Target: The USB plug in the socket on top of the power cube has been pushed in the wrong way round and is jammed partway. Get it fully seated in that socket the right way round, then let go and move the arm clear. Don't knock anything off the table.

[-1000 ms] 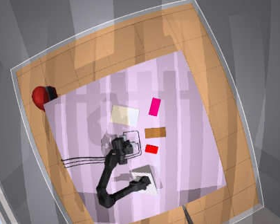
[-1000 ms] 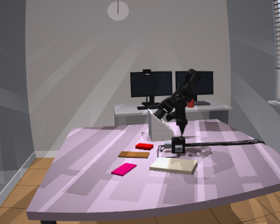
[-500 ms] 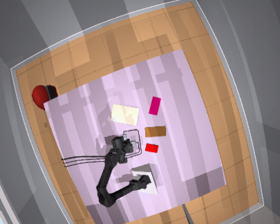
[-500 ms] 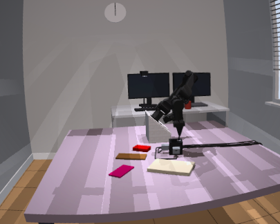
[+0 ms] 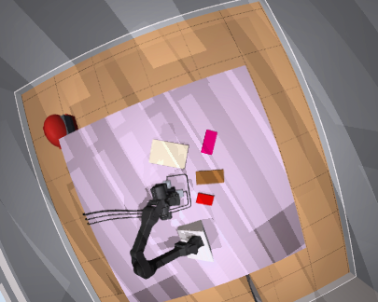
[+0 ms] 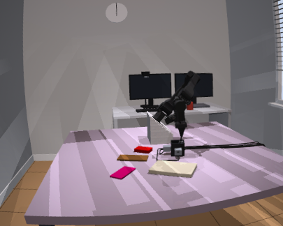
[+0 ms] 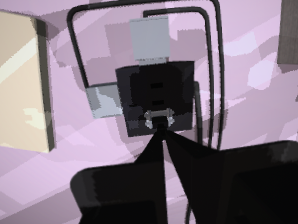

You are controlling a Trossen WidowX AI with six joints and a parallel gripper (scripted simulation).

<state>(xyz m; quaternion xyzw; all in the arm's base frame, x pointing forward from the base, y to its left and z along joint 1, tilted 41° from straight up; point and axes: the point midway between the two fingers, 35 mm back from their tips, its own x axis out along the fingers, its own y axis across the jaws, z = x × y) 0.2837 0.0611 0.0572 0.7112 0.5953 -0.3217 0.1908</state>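
The metal USB plug is 20 mm below my gripper tip. Also, from my gripper tip: USB socket 40 mm below; beige board 210 mm ahead, 100 mm to the right, 100 mm below; red block 110 mm behind, 200 mm to the right, 90 mm below.
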